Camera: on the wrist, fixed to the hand. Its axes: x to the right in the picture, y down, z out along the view.
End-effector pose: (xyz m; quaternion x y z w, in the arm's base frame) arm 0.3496 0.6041 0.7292 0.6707 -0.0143 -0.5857 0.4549
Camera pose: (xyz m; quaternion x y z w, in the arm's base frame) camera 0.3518 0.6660 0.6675 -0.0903 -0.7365 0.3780 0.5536
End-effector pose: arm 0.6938 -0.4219 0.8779 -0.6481 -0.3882 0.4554 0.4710
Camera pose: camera 0.7350 -0.4013 0.9522 0.3031 -0.6017 -0.5495 0.4941
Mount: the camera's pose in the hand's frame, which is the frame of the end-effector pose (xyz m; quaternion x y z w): 0.0142 -0.0738 -0.0446 -0.0244 0.1265 -0.9915 0.0196
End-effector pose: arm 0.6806 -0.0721 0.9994 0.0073 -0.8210 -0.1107 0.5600
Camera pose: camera 0.7081 -0.1538 1.0139 0.8145 0.0647 -0.5765 0.0053
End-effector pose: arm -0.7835 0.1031 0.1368 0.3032 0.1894 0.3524 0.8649
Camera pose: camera -0.7615 0.0889 0.0534 -0.2475 0.4051 -0.8076 0.3498
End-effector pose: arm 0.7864 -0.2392 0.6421 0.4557 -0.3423 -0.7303 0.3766
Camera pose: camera 0.8057 -0.2229 0.5585 -0.4315 -0.5106 0.3384 0.6623
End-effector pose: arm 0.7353 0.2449 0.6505 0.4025 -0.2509 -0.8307 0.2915
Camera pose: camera 0.7436 0.2790 0.5705 -0.3546 -0.4513 0.2605 0.7763
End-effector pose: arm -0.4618 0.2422 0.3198 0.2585 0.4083 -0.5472 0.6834
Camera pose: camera -0.5439 0.2505 0.2910 0.3472 -0.3641 0.6456 0.5745
